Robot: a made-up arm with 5 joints.
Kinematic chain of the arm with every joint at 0, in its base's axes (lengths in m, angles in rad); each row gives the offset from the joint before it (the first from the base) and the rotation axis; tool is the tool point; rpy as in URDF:
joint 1: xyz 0 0 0.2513 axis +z
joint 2: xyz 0 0 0 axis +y
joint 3: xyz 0.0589 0 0.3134 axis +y
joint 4: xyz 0.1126 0 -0.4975 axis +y
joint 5: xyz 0.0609 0 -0.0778 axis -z
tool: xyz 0 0 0 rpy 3.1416 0 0
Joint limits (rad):
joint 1: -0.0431..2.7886
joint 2: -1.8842..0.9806
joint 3: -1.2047..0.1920
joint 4: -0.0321..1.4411
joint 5: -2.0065..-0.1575
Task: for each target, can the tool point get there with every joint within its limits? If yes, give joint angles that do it. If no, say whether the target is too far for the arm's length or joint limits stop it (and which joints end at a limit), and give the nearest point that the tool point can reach.
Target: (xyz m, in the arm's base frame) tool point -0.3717 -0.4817 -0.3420
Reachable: no: joint limits stop it (at a limit: joint 2) | nearest point -0.1118 -0.1448 -0.0028 | short by 0.544 m
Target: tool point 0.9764 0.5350 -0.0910
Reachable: no: too far | nearest point 0.5964 0.3268 0.0422 | short by 0.453 m
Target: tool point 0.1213 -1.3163 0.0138
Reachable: no: too far | nearest point 0.0202 -0.2195 0.0746 | short by 1.103 m
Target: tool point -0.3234 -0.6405 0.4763
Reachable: no: joint limits stop it (at a limit: joint 2, joint 3, joint 4) | nearest point -0.2082 -0.4122 0.7925 | short by 0.407 m
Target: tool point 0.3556 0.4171 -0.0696
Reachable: yes | joints 0.8648 0.6854 -0.9613 0.2834 -1.6891
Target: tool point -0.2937 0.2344 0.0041
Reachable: yes | joints 2.4681 0.1633 -0.4115 0.5470 -1.7048
